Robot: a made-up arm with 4 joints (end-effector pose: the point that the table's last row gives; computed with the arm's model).
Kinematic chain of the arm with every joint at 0, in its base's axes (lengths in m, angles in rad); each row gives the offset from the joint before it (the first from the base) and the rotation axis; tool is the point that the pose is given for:
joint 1: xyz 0 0 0.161 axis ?
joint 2: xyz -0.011 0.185 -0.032 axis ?
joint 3: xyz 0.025 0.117 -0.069 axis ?
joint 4: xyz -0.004 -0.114 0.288 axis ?
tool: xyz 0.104 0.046 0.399
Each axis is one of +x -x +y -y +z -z.
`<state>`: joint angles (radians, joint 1 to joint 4).
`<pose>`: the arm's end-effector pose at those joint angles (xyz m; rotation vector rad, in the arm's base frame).
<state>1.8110 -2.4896 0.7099 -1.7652</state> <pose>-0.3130 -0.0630 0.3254 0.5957 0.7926 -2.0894</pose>
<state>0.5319 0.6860 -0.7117 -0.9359</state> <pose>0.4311 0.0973 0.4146 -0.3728 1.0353 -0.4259</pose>
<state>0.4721 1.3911 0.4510 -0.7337</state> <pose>0.1920 -0.2329 0.4879 0.6757 0.0527 0.0657</pose>
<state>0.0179 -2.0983 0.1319 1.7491</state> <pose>0.1844 0.5436 0.3569 -0.3492 0.1421 -0.0427</pose>
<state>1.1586 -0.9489 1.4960 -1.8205</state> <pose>-0.2605 0.3843 0.3080 -0.7147 -0.4473 2.4525</pose>
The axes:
joint 1: +y
joint 2: +x
joint 3: +z
joint 4: +x

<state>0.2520 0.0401 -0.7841 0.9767</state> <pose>-0.0951 -0.0843 0.6378 0.8583 -0.1482 -0.8399</pose>
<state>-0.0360 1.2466 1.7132 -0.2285</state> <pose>-0.0341 -0.3133 0.5201 0.7277 -1.2204 1.3300</pose>
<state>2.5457 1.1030 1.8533 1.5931</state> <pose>-0.1717 0.1171 -0.4405 -2.6295 -0.5290 0.9561</pose>
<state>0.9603 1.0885 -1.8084 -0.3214</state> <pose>0.2258 -0.3284 0.2646 -0.1918 1.9278 -1.7159</pose>
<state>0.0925 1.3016 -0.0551 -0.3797</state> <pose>0.1454 -0.3169 0.4503 0.9195 0.1284 -0.0807</pose>
